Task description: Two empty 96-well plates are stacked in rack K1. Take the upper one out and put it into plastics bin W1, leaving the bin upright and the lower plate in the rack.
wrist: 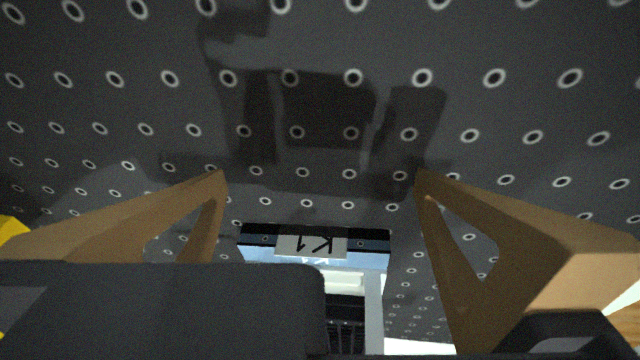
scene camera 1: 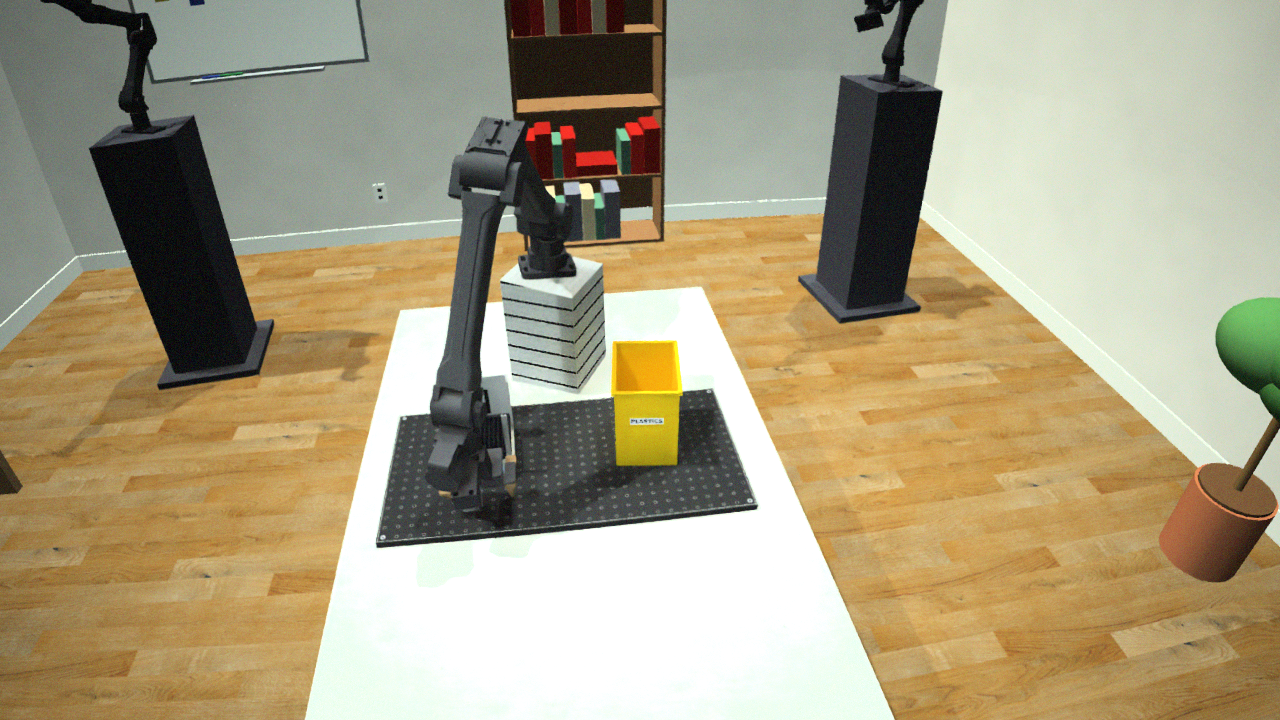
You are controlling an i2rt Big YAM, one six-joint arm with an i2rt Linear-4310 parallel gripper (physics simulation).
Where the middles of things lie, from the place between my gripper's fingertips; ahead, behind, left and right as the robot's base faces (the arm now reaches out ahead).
Right now my hand is 140 mm past the black 96-well plate (scene camera 1: 491, 433), 30 mm below it and 20 mm to the right of it. Also, from my hand: yellow plastics bin W1 (scene camera 1: 646, 385): 340 mm to the left, 100 mm behind, 80 mm above; then white plate (wrist: 334, 283): 140 mm behind, 20 mm to the left, 20 mm above.
